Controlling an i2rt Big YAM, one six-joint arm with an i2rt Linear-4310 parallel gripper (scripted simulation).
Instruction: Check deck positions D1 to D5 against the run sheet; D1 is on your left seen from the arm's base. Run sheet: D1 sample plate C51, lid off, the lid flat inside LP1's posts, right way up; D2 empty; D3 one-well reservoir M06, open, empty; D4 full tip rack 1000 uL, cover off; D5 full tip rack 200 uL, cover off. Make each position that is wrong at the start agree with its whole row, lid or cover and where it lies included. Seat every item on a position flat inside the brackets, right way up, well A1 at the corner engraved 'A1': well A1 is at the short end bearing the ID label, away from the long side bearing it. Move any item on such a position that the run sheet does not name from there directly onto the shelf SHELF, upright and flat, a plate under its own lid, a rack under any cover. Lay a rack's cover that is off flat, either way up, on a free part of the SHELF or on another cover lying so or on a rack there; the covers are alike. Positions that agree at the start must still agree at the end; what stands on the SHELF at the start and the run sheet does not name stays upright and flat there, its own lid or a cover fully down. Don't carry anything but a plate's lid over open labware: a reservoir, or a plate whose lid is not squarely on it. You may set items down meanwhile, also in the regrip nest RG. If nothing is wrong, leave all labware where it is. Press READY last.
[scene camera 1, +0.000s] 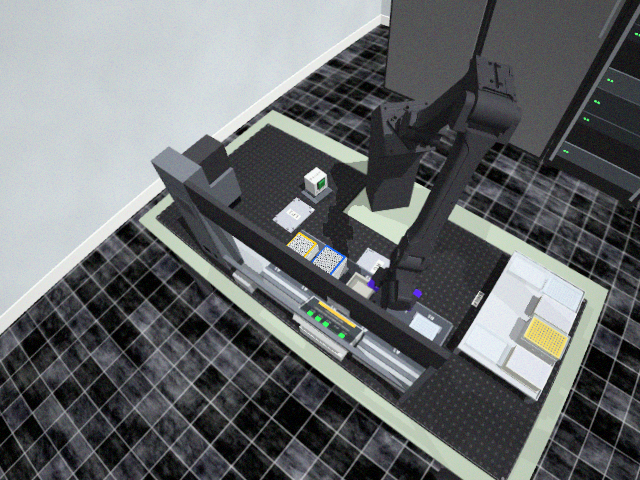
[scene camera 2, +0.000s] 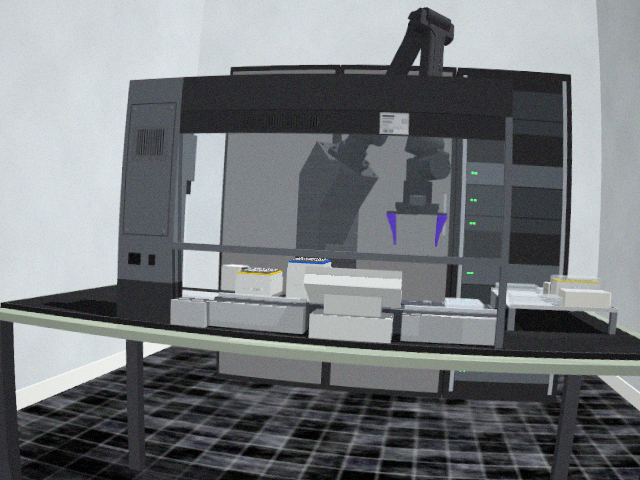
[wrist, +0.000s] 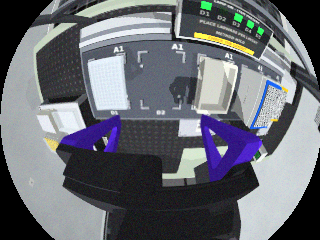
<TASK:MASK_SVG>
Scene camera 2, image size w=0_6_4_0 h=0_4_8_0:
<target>blue-rimmed tip rack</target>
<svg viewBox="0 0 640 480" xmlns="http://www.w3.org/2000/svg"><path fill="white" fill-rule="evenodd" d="M328 259L300 257L289 261L286 298L307 299L307 302L310 302L303 284L306 266L331 267L331 261Z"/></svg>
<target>yellow-rimmed tip rack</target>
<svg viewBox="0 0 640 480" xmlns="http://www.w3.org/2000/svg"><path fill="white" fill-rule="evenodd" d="M237 272L235 293L277 297L282 293L283 277L282 271L279 271L279 269L248 268Z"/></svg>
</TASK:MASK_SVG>
